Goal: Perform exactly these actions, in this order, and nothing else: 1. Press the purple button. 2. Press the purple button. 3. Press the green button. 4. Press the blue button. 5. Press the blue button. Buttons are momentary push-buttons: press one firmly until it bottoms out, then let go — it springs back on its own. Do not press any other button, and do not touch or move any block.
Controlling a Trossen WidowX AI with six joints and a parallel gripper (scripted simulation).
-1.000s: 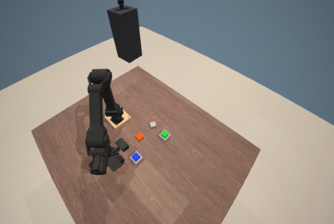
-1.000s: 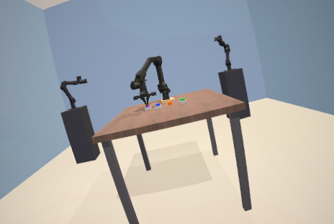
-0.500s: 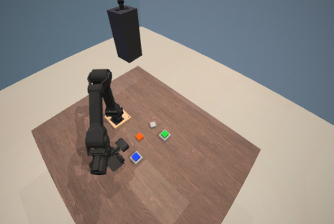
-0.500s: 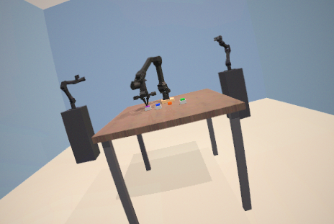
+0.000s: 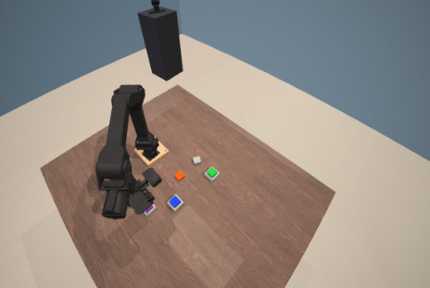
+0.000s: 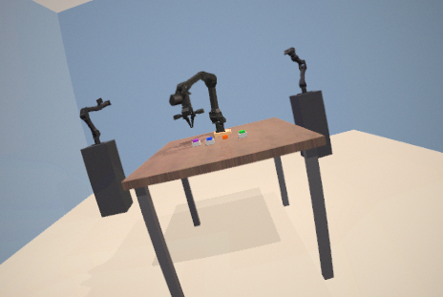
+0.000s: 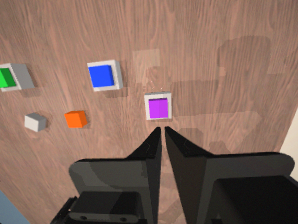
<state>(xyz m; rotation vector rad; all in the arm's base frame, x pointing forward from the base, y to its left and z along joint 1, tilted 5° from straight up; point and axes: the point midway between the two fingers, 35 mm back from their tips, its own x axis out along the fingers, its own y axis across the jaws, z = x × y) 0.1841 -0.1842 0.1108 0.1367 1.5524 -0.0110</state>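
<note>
Now: gripper tip 280 mm to the right of the green button, 100 mm short of it and 80 mm above it. From my gripper tip the other things lie so: orange block: 180 mm to the left, 100 mm below; then purple button: 80 mm below; then blue button: 90 mm to the left, 80 mm below, 70 mm ahead.
</note>
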